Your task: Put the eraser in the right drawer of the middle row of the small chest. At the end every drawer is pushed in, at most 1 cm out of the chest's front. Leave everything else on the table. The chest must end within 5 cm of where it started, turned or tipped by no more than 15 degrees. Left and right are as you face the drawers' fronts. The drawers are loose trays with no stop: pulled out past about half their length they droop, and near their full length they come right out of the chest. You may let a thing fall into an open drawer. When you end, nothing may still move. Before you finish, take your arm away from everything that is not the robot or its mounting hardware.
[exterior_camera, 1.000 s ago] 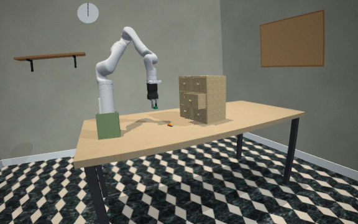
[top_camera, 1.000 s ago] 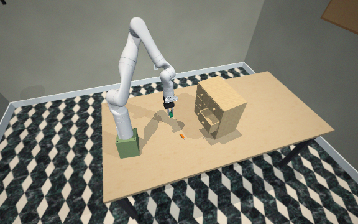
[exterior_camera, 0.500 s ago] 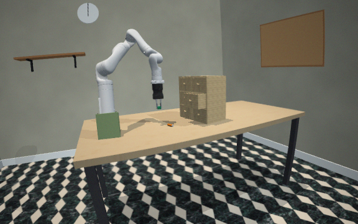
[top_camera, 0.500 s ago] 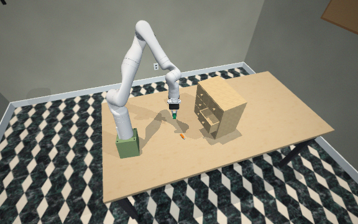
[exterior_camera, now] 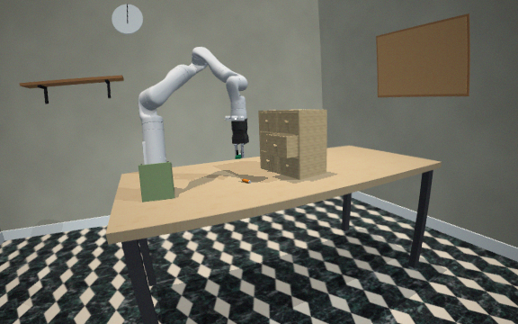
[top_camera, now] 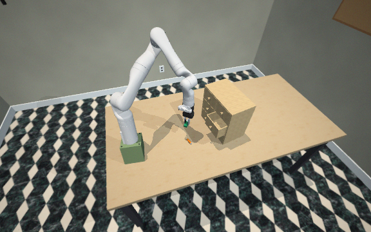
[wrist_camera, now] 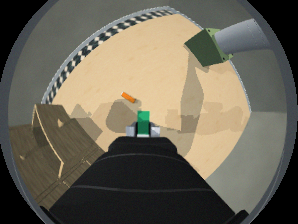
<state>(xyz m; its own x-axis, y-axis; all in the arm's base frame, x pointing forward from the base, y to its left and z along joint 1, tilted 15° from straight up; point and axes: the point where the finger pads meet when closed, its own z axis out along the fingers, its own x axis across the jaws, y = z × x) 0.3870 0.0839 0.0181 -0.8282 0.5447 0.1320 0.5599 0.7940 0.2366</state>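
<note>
Right now my hand is 11 cm above the small orange object and 9 cm to the left of it. From my hand the other things lie so: green eraser (1 cm to the left, 1 cm below).
</note>
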